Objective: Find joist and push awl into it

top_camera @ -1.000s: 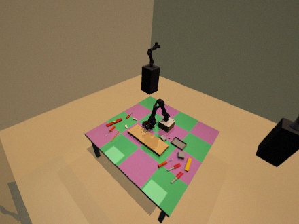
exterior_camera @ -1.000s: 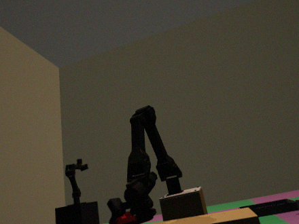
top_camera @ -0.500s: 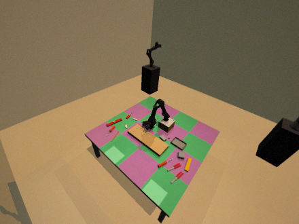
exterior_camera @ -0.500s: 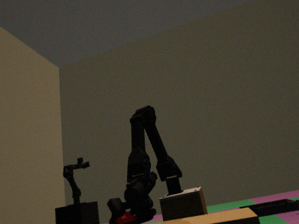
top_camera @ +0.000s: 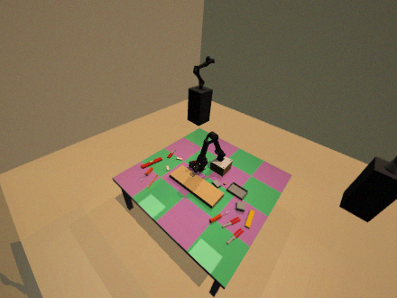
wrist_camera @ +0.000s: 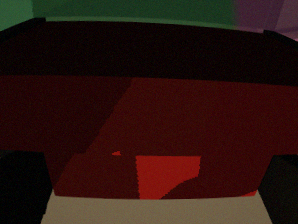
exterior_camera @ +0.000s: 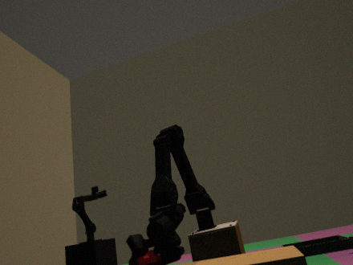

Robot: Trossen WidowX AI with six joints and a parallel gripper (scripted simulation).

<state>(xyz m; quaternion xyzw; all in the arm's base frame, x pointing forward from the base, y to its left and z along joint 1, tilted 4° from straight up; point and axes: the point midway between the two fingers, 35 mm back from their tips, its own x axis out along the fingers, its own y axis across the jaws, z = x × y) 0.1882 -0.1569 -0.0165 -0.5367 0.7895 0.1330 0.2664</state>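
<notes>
Right now the stud finder is 1 cm to the right of my gripper tip and 1 cm ahead of it. Also, from my gripper tip: orange pencil: 45 cm ahead, 12 cm to the right, 5 cm below; awl: 5 cm below, 4 cm to the right, 3 cm ahead; grey tray: 51 cm to the left, 4 cm below, 4 cm behind.
</notes>
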